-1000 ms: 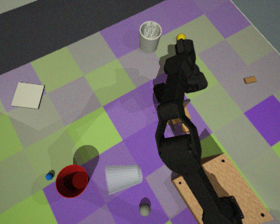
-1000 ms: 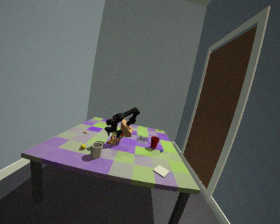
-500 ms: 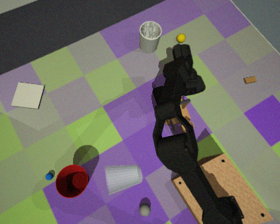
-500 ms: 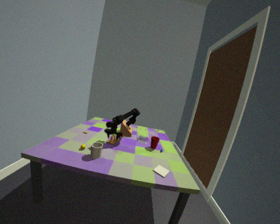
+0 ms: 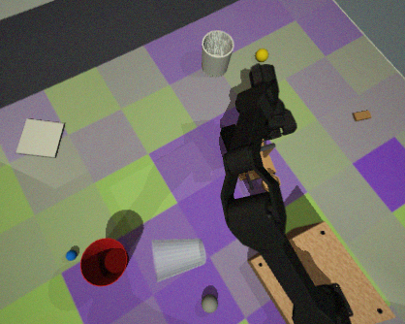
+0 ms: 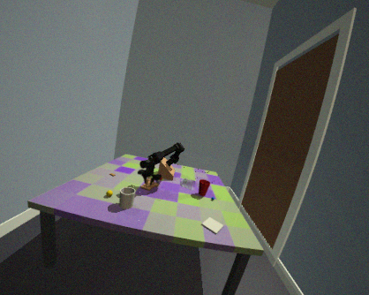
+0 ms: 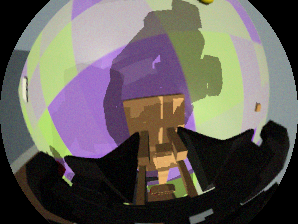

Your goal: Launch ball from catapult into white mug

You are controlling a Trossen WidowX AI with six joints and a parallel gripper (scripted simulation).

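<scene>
The red ball lies 22 cm behind my gripper tip, 4 cm to the left of it and 2 cm below it. The rest, counted from my gripper tip: yellow ball (25 cm ahead, 17 cm to the right, 1 cm below); then white mug (28 cm ahead, 2 cm to the right); then wooden catapult (7 cm behind, 3 cm to the left, 2 cm above).
</scene>
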